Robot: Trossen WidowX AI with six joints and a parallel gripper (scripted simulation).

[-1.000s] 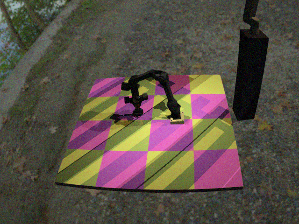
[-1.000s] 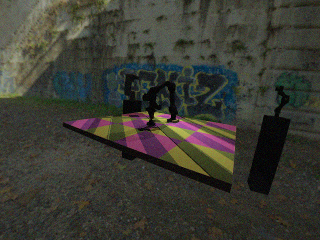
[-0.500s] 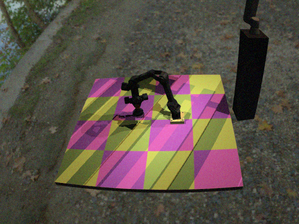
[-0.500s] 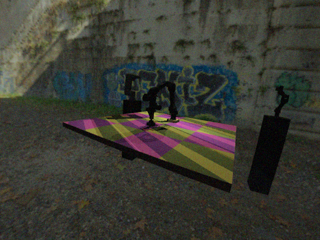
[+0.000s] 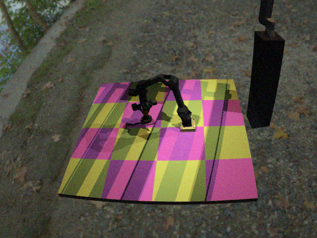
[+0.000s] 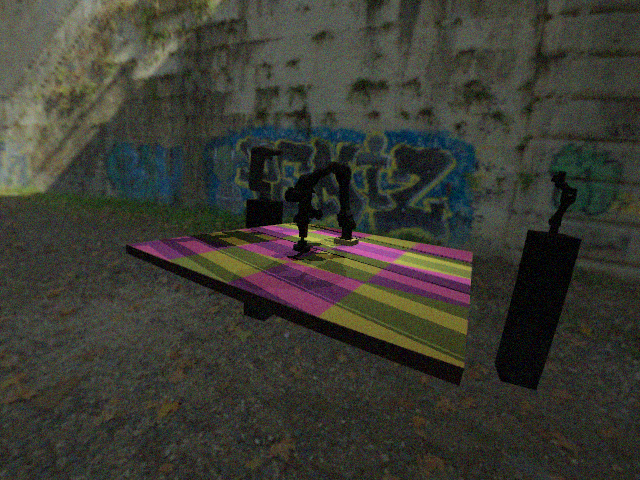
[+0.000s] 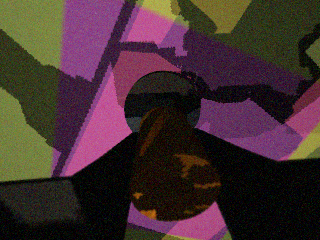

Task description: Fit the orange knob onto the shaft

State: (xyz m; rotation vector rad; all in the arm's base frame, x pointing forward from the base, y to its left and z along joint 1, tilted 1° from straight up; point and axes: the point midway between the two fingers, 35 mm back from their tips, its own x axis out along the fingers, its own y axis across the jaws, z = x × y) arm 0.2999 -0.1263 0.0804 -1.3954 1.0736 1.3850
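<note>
My gripper tip is 20 mm below the orange knob. Also, from my gripper tip: pedestal 40 mm below.
</note>
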